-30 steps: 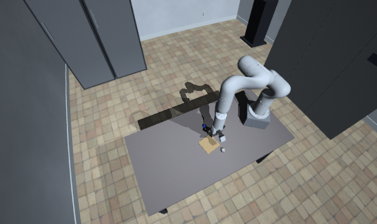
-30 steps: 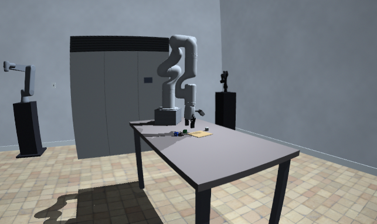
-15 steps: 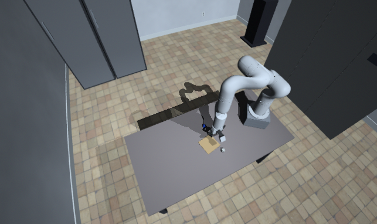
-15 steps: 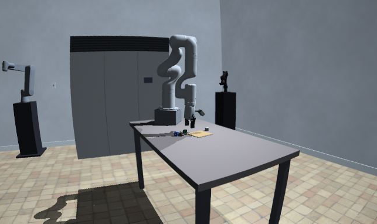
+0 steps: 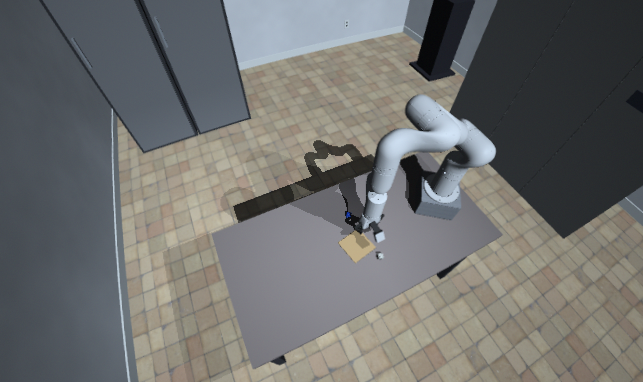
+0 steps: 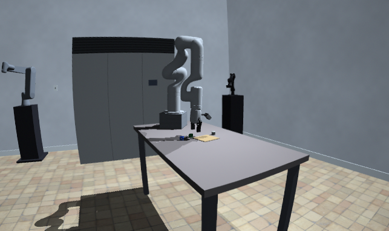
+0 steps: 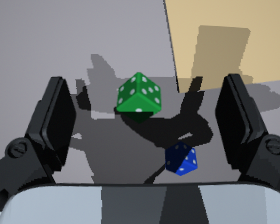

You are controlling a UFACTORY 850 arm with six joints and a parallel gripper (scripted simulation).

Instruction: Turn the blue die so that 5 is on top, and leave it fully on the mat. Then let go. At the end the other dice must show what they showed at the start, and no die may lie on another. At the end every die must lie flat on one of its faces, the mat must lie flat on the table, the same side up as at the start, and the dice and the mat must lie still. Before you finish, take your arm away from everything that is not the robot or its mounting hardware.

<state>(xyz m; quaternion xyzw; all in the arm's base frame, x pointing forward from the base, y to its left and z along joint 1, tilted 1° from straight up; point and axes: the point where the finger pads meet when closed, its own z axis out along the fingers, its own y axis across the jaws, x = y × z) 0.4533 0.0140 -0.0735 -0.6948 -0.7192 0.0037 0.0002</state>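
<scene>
Right now the green die is 4 cm to the right of my hand and 4 cm below it. Also, from my hand: blue die 13 cm to the right, 4 cm below, 4 cm ahead; then white die 15 cm to the left, 4 cm below; then mat 8 cm ahead, 5 cm to the left, 5 cm below.
</scene>
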